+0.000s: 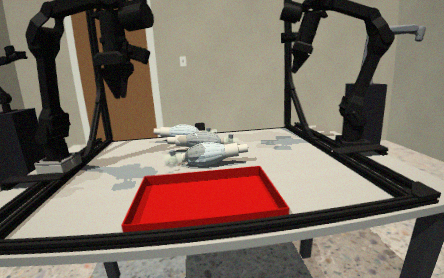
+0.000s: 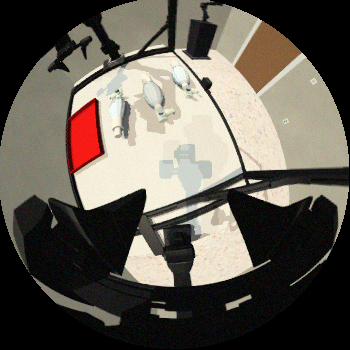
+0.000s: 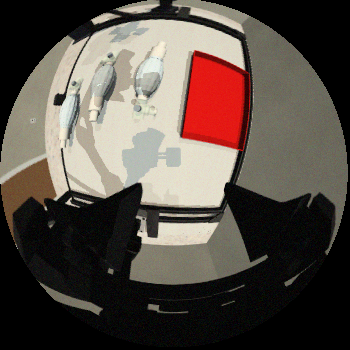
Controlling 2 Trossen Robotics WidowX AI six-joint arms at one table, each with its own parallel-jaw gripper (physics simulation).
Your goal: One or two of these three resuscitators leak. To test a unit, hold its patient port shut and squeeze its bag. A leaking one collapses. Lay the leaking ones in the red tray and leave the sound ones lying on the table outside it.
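Places are measured from the left arm's base along level axes (x back, y right, z up), in metres.
Pixels of known places: left gripper, fingertip midpoint: [image 1: 293, 72] [image 2: 188, 193]; right gripper, fingertip midpoint: [image 1: 121, 98] [image 2: 77, 65] [image 3: 184, 187]; left arm's base, origin of the base link: [image 1: 352, 138] [image 2: 177, 239]; right arm's base, origin of the base link: [image 1: 57, 157] [image 2: 115, 57].
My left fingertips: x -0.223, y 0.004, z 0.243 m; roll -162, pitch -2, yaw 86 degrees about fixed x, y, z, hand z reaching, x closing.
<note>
Ahead of a thing's pixels: the offset from my left fingertips to its middle. "pt": to the spot under its first point. Level surfaces: height alone.
Three resuscitators with pale ribbed bags lie side by side on the table, outside the red tray {dx -0.228, dy -0.428, dz -0.257 m} [image 1: 210, 200] [image 2: 86, 135] [image 3: 217, 100]. The front resuscitator {dx -0.281, dy -0.218, dz -0.235 m} [image 1: 207, 153] [image 2: 117, 110] [image 3: 149, 75] lies closest to the tray. The middle resuscitator {dx -0.332, dy -0.066, dz -0.235 m} [image 1: 200, 138] [image 2: 153, 94] [image 3: 103, 85] lies behind it, and the back resuscitator {dx -0.450, dy +0.052, dz -0.235 m} [image 1: 184, 130] [image 2: 181, 76] [image 3: 69, 112] is farthest from the tray. All three bags look full. The tray is empty. My left gripper [image 1: 296, 70] [image 2: 188, 193] is open and empty, high above the table's right side. My right gripper [image 1: 120, 96] [image 3: 184, 187] is open and empty, high over the left side.
A black frame rail [image 1: 220, 235] runs along the table's front edge, and an upright post [image 1: 287, 100] stands at the back right. A small black object {pt dx -0.405, dy +0.149, dz -0.231 m} [image 1: 200, 126] [image 2: 206, 83] [image 3: 59, 99] is at the back edge behind the resuscitators. Arm shadows fall across the tabletop {dz -0.272 m} [image 1: 330, 190].
</note>
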